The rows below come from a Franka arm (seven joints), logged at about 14 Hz.
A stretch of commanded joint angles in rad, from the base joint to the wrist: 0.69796, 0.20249, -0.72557, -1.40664, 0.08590, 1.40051, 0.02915; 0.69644, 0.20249, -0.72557, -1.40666, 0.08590, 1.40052, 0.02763; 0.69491, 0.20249, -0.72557, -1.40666, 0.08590, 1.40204, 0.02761; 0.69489, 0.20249, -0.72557, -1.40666, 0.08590, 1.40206, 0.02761; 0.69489, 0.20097, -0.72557, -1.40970, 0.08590, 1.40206, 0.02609; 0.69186, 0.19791, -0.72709, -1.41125, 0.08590, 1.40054, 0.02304; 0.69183, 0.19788, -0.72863, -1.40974, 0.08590, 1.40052, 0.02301; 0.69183, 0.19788, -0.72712, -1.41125, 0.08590, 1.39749, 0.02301; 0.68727, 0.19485, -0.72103, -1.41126, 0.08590, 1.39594, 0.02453; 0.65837, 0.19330, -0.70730, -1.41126, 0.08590, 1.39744, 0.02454; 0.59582, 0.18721, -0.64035, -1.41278, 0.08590, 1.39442, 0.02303; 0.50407, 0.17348, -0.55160, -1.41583, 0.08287, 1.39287, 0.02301; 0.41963, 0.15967, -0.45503, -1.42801, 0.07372, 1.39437, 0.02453; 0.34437, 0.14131, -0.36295, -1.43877, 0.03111, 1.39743, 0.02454; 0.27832, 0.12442, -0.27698, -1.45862, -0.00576, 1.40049, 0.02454; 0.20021, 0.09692, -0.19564, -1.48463, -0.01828, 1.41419, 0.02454; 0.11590, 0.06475, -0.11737, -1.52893, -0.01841, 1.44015, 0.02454; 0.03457, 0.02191, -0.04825, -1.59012, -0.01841, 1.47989, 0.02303
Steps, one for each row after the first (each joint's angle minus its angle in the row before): -0.00152, 0.00000, 0.00000, -0.00002, 0.00000, 0.00001, -0.00152; -0.00153, 0.00000, 0.00000, 0.00000, 0.00000, 0.00152, -0.00002; -0.00002, 0.00000, 0.00000, 0.00000, 0.00000, 0.00002, 0.00000; 0.00000, -0.00152, 0.00000, -0.00304, 0.00000, 0.00000, -0.00152; -0.00303, -0.00306, -0.00152, -0.00155, 0.00000, -0.00152, -0.00305; -0.00003, -0.00003, -0.00154, 0.00151, 0.00000, -0.00002, -0.00003; 0.00000, 0.00000, 0.00151, -0.00151, 0.00000, -0.00303, 0.00000; -0.00456, -0.00303, 0.00609, -0.00001, 0.00000, -0.00155, 0.00152; -0.02890, -0.00155, 0.01373, 0.00000, 0.00000, 0.00150, 0.00001; -0.06255, -0.00609, 0.06695, -0.00152, 0.00000, -0.00302, -0.00151; -0.09175, -0.01373, 0.08875, -0.00305, -0.00303, -0.00155, -0.00002; -0.08444, -0.01381, 0.09657, -0.01218, -0.00915, 0.00150, 0.00152; -0.07526, -0.01836, 0.09208, -0.01076, -0.04261, 0.00306, 0.00001; -0.06605, -0.01689, 0.08597, -0.01985, -0.03687, 0.00306, 0.00000; -0.07811, -0.02750, 0.08134, -0.02601, -0.01252, 0.01370, 0.00000; -0.08431, -0.03217, 0.07827, -0.04430, -0.00013, 0.02596, 0.00000; -0.08133, -0.04284, 0.06912, -0.06119, 0.00000, 0.03974, -0.00151
